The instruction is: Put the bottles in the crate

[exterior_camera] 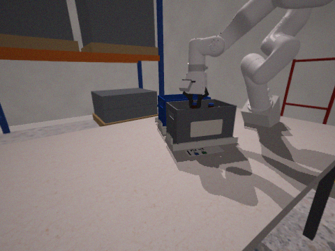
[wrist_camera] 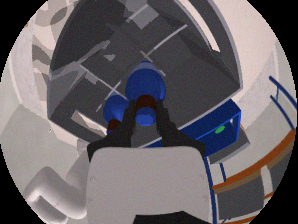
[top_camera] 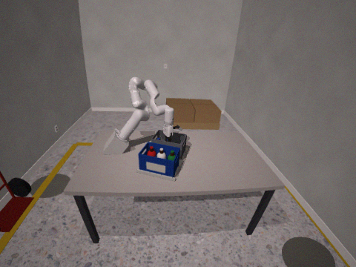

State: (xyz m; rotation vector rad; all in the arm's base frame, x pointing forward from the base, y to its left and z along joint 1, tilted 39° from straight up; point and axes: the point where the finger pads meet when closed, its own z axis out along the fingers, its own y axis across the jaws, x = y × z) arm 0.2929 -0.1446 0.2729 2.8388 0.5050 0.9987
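Now: hand 170 mm to the left of the green-label bottle, 80 mm above it and 10 mm short of it. From my hand the other things lie so: red-capped bottle 140 mm behind, 100 mm to the right, 80 mm below; white-capped bottle 130 mm to the right, 80 mm below, 70 mm behind; grey crate 80 mm below, 40 mm to the left, 20 mm ahead.
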